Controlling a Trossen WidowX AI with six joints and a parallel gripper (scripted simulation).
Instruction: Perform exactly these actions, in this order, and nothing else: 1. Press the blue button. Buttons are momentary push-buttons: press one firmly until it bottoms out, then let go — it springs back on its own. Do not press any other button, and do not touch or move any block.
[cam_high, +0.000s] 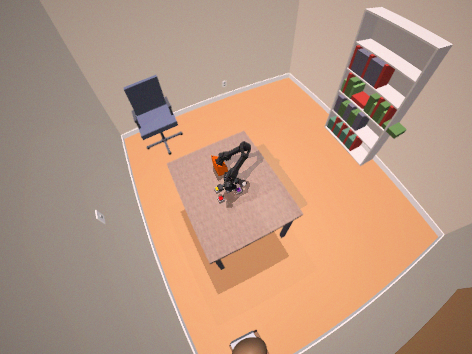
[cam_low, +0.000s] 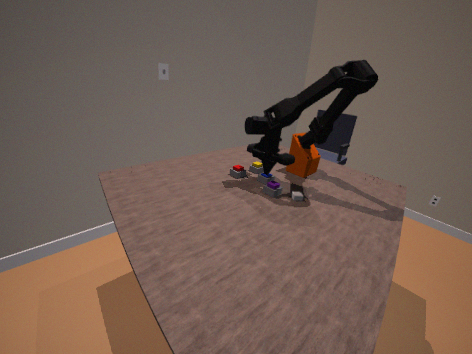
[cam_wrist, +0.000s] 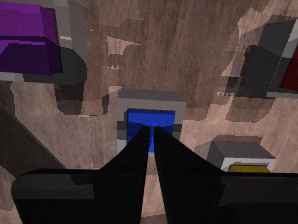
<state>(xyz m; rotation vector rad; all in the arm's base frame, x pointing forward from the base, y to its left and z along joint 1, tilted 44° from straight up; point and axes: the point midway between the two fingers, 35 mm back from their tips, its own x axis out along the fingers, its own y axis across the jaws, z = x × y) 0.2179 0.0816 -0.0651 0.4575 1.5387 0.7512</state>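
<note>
Now: gripper tip 10 mm above the blue button. The rest, counted from my gripper tip: yellow button: 40 mm behind, 90 mm to the right; red button: 70 mm ahead, 100 mm to the right; purple button: 40 mm ahead, 80 mm to the left.
</note>
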